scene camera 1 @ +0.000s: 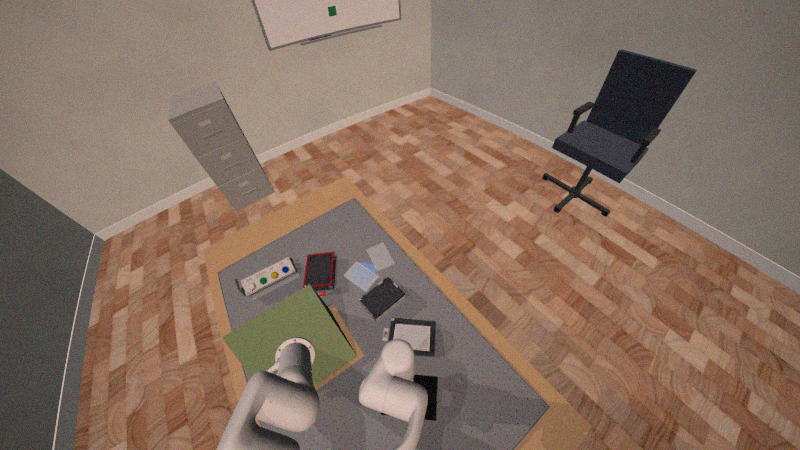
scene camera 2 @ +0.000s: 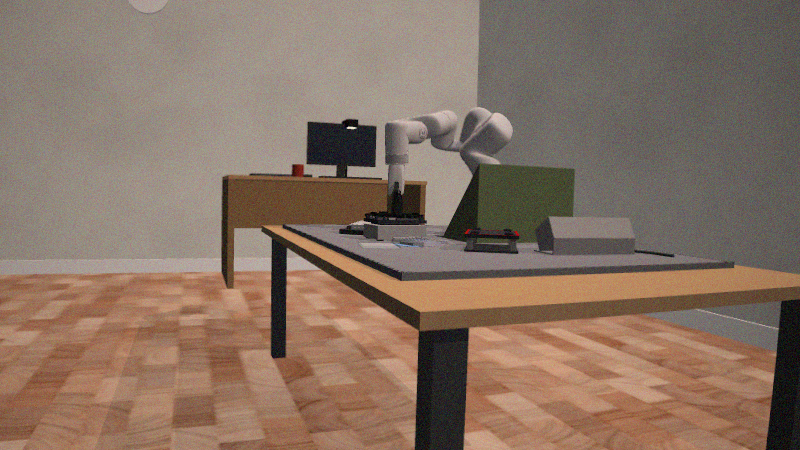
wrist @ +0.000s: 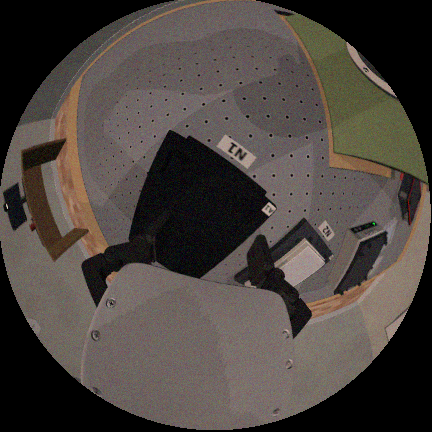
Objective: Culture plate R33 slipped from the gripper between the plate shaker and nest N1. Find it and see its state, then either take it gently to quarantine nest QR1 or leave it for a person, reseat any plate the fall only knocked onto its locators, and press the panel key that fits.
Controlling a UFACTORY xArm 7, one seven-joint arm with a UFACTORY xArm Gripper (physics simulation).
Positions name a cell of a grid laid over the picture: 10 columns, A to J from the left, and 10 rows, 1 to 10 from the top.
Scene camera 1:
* white button box: D7
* shaker: E7
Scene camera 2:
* my gripper: E5
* shaker: E6
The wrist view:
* my gripper: E6
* shaker: I6
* nest N2: H6
